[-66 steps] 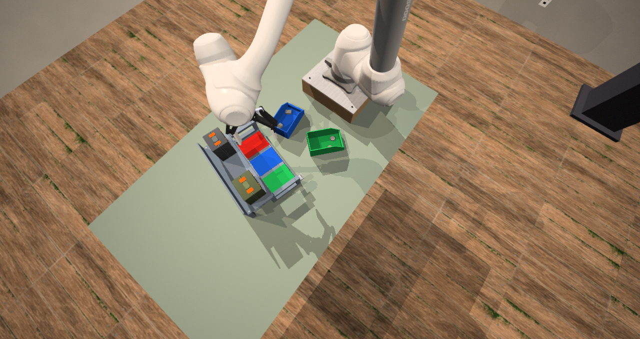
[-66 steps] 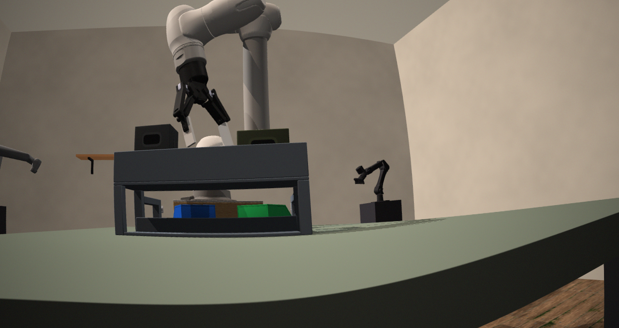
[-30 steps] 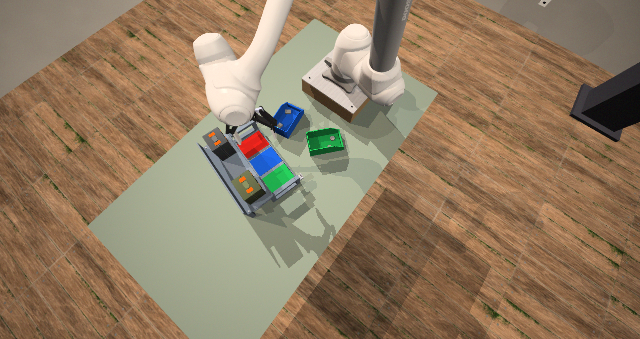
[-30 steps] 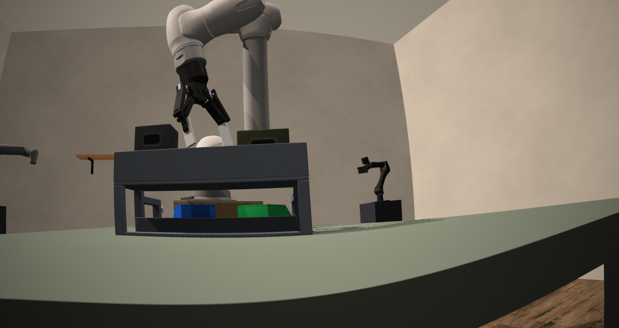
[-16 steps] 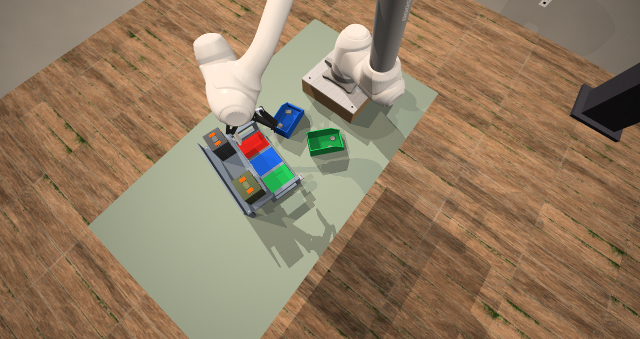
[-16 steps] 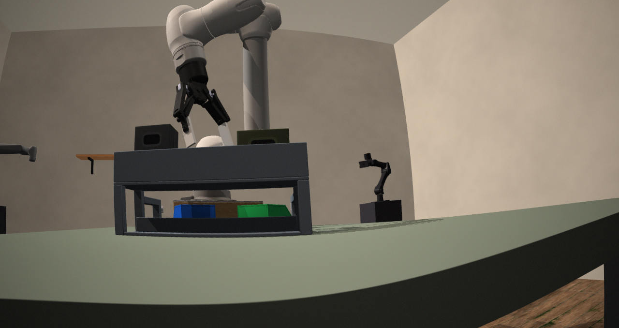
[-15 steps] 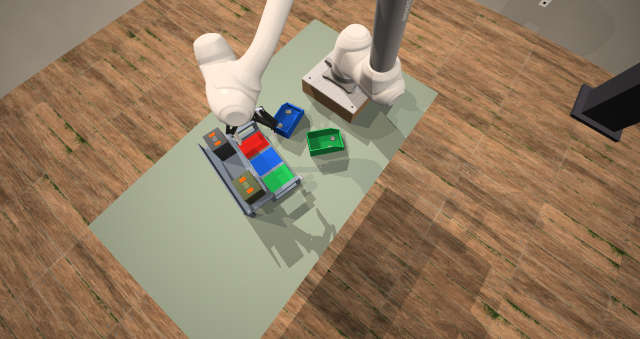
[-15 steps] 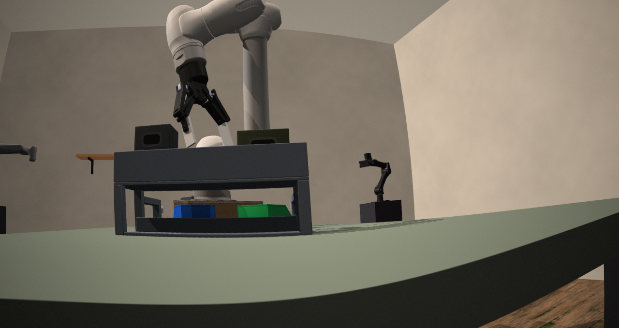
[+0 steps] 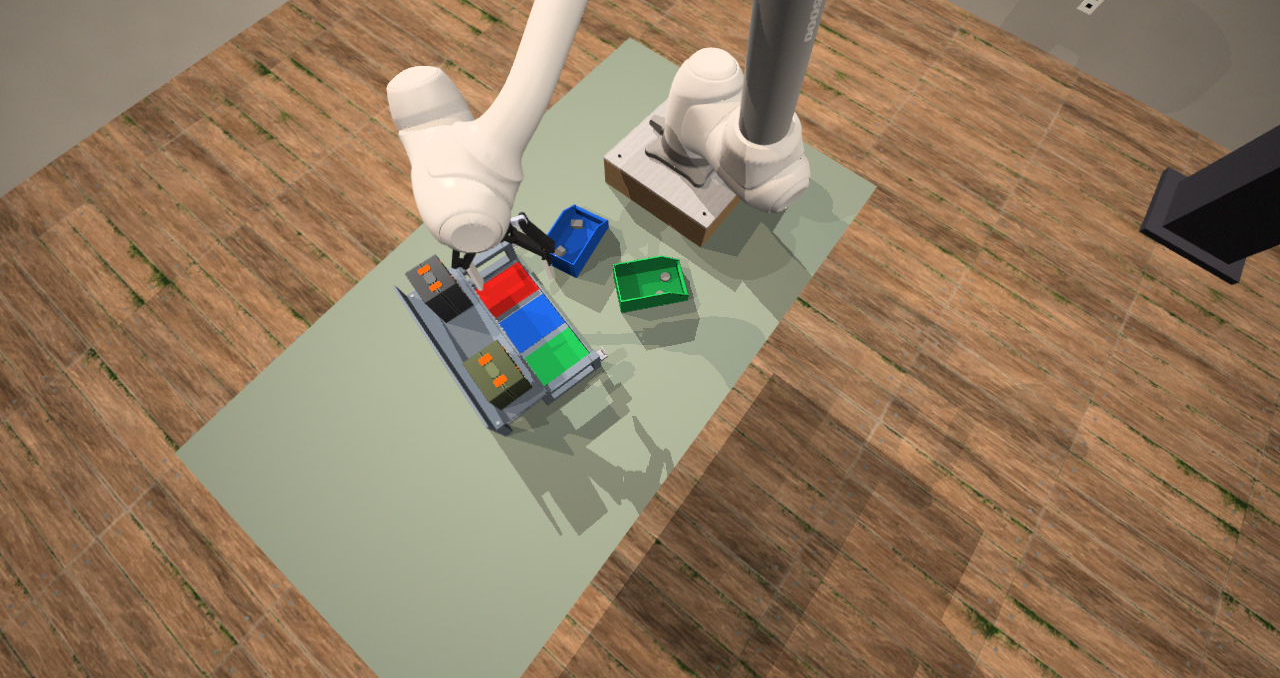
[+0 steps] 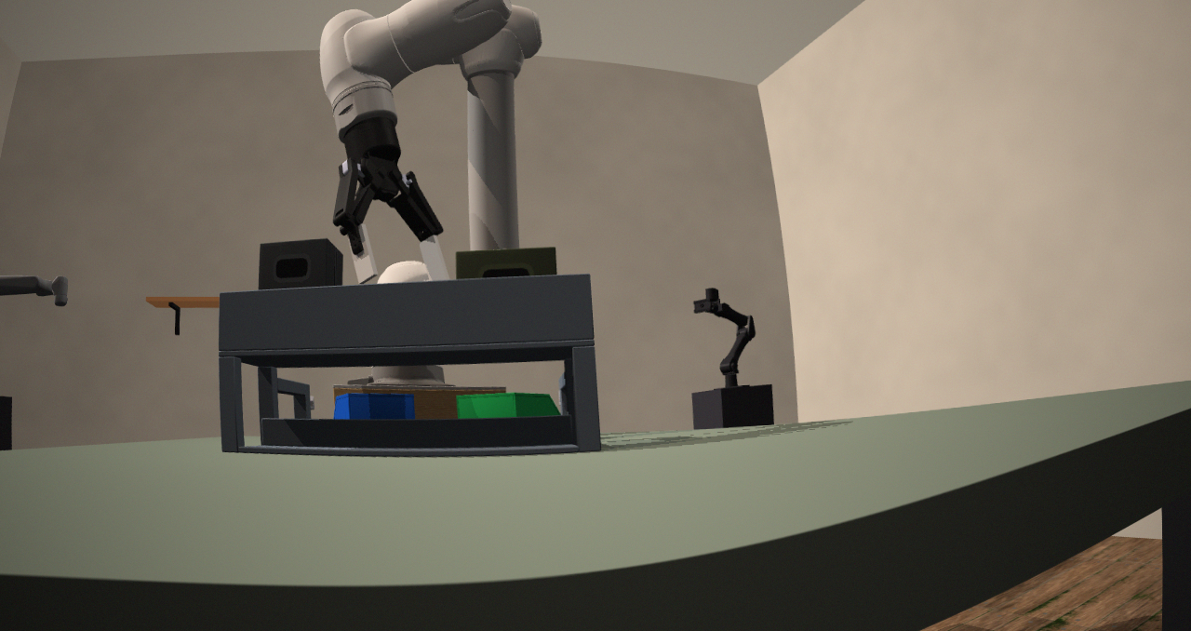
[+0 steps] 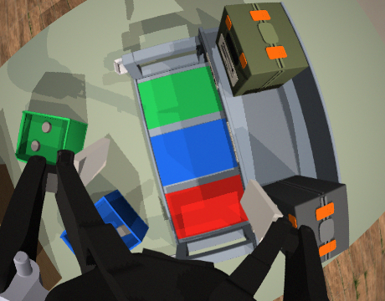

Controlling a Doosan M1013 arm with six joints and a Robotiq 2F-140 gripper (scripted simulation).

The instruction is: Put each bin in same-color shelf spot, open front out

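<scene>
My gripper is now 23 cm past the green bin, 19 cm to the right of it and 18 cm above it. Round my hand: black box (13 cm to the right, 11 cm ahead, 5 cm below); olive box (17 cm ahead, 9 cm to the left, 7 cm below); blue bin (21 cm behind, 18 cm below, 4 cm to the right).
</scene>
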